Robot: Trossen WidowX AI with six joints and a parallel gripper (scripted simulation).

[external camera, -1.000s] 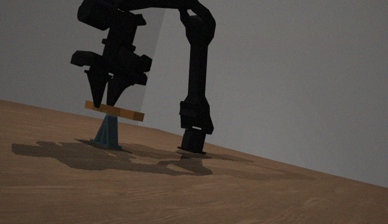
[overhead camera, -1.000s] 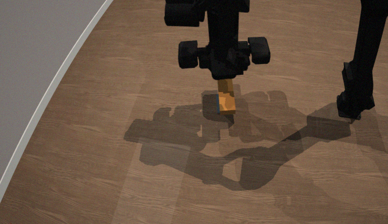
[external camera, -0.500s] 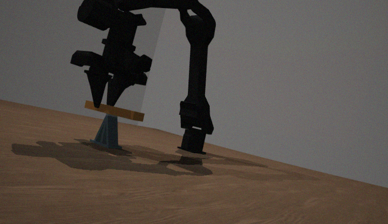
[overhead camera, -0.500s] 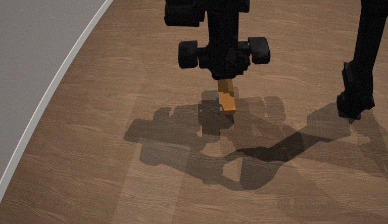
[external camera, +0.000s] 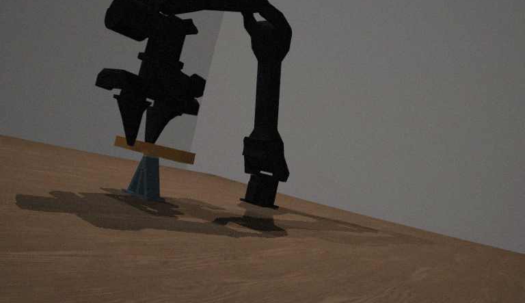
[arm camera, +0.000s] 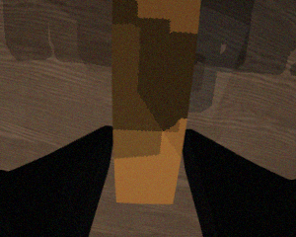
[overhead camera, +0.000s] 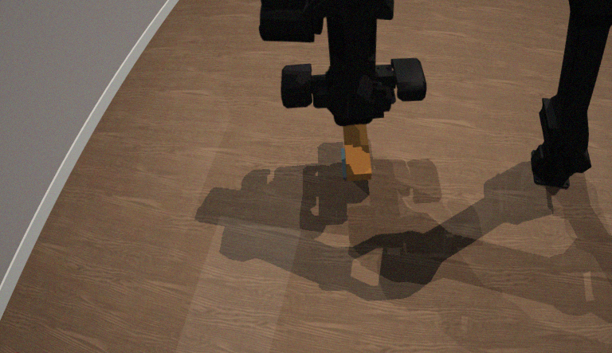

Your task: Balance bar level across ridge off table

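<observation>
Right now my gripper tip is 3 cm to the right of the orange bar and 1 cm past it. Also, from my gripper tip: green object (51 cm to the right, 40 cm ahead, 5 cm below).
</observation>
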